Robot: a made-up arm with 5 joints.
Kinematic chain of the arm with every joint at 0, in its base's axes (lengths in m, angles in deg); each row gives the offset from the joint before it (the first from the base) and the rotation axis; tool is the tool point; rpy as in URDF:
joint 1: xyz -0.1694 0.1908 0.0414 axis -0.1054 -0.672 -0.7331
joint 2: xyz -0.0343 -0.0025 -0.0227 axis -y
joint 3: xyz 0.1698 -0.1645 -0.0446 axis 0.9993 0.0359 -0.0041
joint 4: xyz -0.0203 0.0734 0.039 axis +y
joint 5: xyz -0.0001 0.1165 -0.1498 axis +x
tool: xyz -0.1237 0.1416 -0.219 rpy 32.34 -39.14 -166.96
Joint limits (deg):
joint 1: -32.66..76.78
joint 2: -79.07..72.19
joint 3: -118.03..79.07
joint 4: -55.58..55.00
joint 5: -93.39..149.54
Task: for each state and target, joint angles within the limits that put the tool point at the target. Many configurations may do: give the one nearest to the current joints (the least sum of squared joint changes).
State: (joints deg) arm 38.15 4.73 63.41 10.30 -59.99
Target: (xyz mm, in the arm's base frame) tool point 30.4 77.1 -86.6
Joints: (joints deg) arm 58.82 20.75 44.62 -3.96 -82.08
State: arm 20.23 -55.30 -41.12 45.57 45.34
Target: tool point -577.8 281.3 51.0
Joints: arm -12.22 -63.58 -36.28 50.87 30.75
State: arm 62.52 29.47 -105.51 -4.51 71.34
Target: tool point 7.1 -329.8 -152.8
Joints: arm 50.46 33.93 -97.96 -8.67 63.66
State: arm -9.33 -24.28 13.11 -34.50 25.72
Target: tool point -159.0 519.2 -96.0
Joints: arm -7.71 -22.92 23.79 -23.51 38.62
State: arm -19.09 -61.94 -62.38 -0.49 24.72
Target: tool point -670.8 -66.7 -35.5
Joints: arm -22.85 -69.29 -55.26 7.65 27.80
